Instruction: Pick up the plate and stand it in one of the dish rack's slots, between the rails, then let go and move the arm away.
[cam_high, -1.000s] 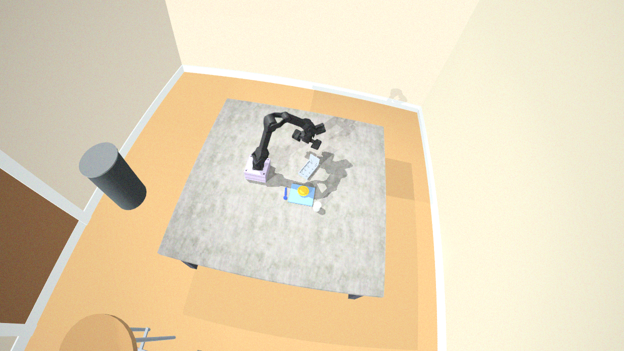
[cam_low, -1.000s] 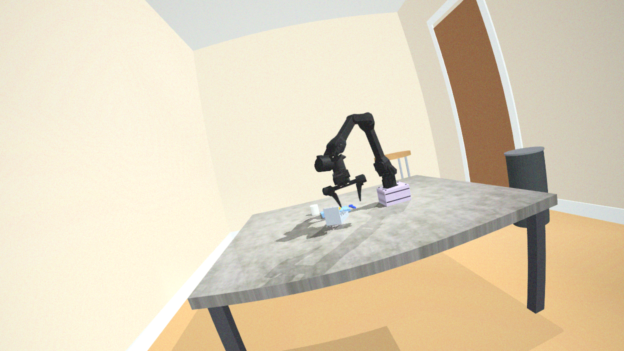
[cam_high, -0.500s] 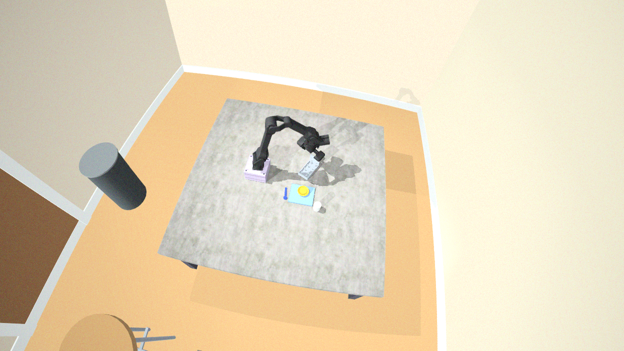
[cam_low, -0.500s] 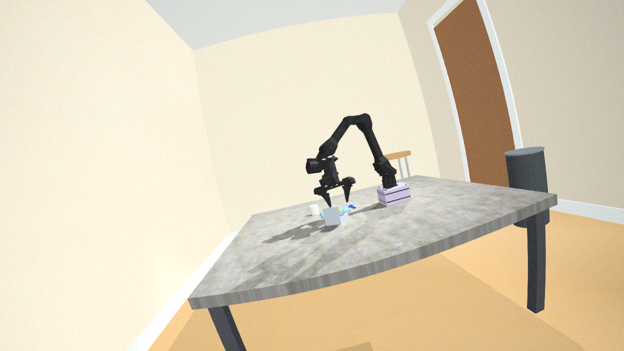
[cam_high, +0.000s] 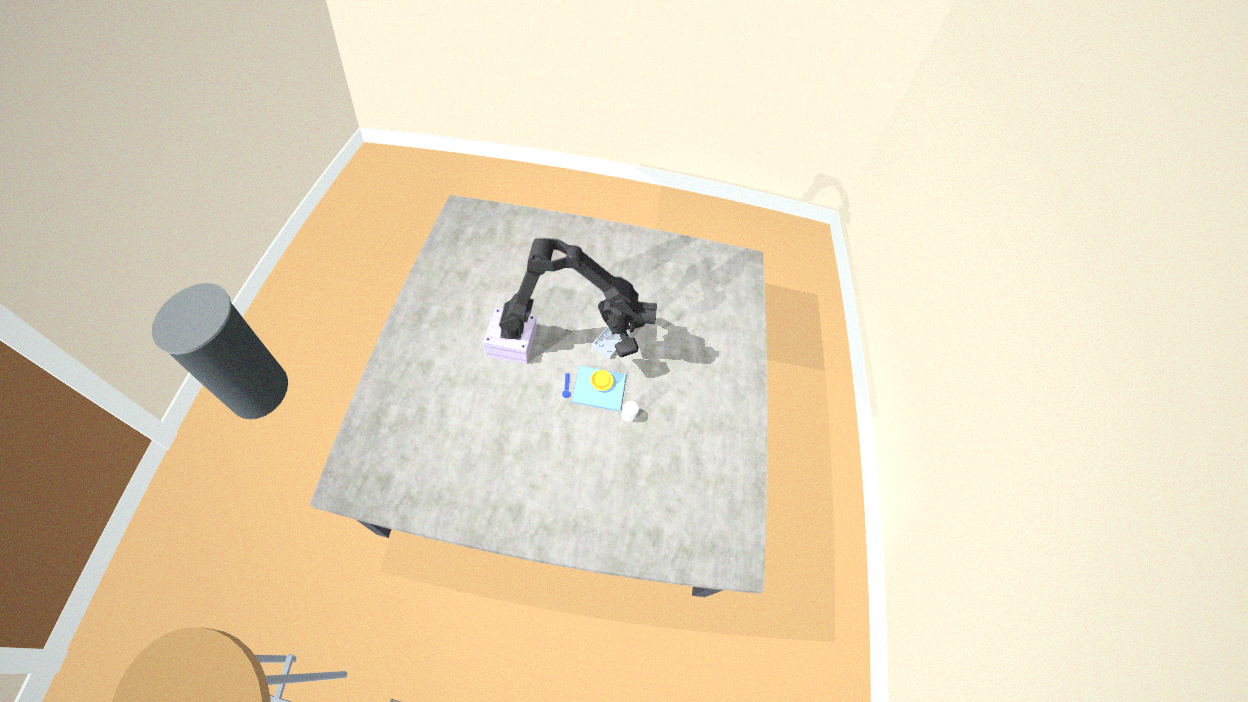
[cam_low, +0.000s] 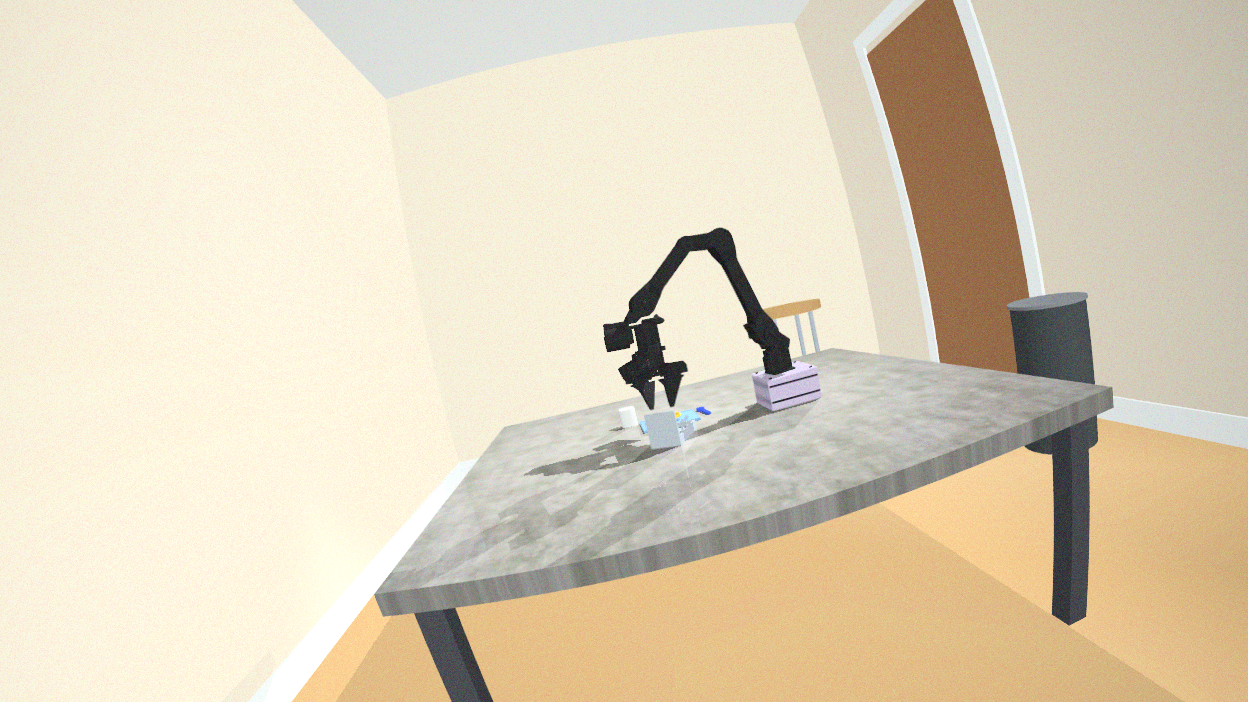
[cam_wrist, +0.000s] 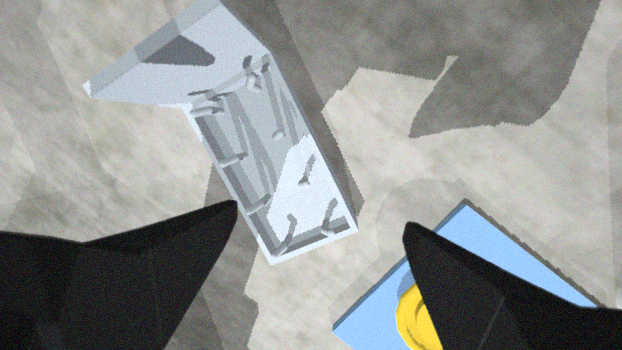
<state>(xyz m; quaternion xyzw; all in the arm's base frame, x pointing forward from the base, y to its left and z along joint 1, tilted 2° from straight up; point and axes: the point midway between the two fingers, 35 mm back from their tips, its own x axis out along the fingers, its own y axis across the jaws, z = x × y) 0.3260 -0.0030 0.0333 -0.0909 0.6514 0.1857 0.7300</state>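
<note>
The yellow plate is 40 mm behind my gripper tip, 120 mm to the right of it and 50 mm below it. Round my gripper tip: blue utensil: 150 mm behind, 150 mm to the right, 70 mm below; then white cup: 50 mm ahead, 230 mm to the right, 40 mm below; then grey dish rack: 10 mm behind, 40 mm to the left, 50 mm below.
</note>
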